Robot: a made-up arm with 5 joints.
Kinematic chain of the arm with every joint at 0, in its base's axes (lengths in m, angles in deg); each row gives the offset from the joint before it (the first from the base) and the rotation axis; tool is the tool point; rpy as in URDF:
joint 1: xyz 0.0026 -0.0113 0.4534 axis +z
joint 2: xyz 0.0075 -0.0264 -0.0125 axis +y
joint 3: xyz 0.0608 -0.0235 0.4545 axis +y
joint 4: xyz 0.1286 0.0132 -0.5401 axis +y
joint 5: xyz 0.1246 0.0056 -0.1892 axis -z
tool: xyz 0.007 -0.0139 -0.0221 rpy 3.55 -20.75 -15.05
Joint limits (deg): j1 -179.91..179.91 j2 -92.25..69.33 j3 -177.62..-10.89 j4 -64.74..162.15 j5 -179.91..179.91
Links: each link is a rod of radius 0.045 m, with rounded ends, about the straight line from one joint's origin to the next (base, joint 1, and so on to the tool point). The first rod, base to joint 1, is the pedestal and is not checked.
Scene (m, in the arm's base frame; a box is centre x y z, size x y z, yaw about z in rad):
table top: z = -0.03
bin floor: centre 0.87 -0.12 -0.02 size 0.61 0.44 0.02 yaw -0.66
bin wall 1: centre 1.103 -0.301 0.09 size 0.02 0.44 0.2 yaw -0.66
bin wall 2: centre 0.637 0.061 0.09 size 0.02 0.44 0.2 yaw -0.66
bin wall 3: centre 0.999 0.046 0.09 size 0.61 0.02 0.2 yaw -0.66
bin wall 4: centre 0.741 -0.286 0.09 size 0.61 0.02 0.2 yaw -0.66
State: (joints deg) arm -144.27 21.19 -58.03 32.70 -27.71
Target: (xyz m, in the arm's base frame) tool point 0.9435 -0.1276 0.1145
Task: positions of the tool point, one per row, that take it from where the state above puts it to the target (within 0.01 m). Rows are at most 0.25 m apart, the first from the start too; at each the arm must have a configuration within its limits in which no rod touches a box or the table.
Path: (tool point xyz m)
1: -0.5599 -0.6124 0.2907
2: -0.4047 -0.7435 0.2946
3: -0.2190 -0.8343 0.2986
4: -0.0135 -0.8778 0.3026
5: 0.1999 -0.8696 0.3065
6: 0.4080 -0.8088 0.3105
7: 0.5979 -0.6973 0.3146
8: 0.7573 -0.5405 0.3185
9: 0.8753 -0.3470 0.3225
10: 0.9435 -0.1276 0.3264
11: 0.9499 -0.1281 0.2219
12: 0.9435 -0.1275 0.1145

